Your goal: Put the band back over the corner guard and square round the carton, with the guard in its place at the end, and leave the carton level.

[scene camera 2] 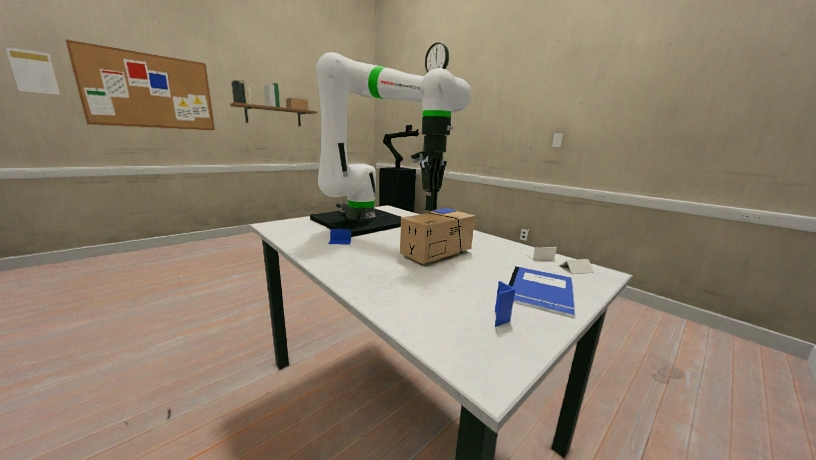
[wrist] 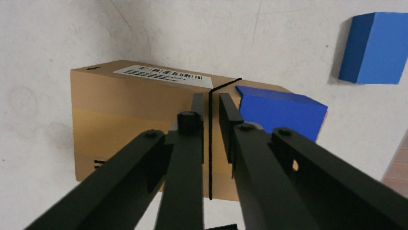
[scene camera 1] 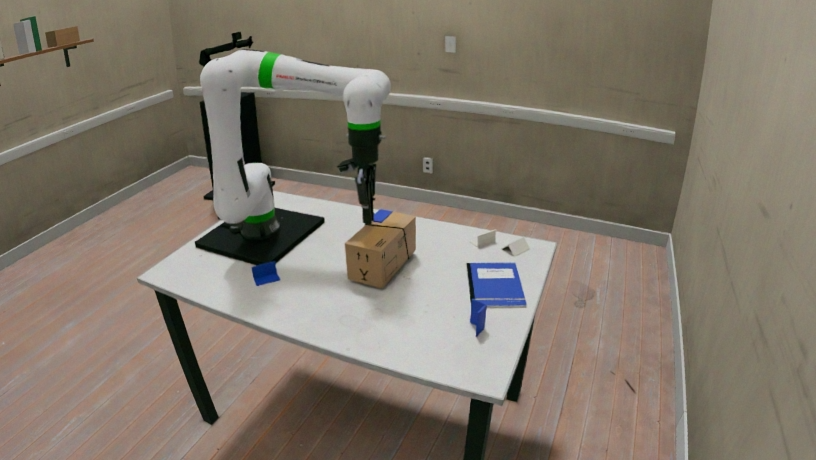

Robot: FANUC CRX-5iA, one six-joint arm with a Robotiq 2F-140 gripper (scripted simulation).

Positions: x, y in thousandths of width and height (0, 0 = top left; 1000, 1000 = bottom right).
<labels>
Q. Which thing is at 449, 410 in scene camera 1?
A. My gripper.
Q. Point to a brown carton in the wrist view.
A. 276, 450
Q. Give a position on a brown carton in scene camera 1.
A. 459, 553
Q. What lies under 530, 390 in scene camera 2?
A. My gripper.
</labels>
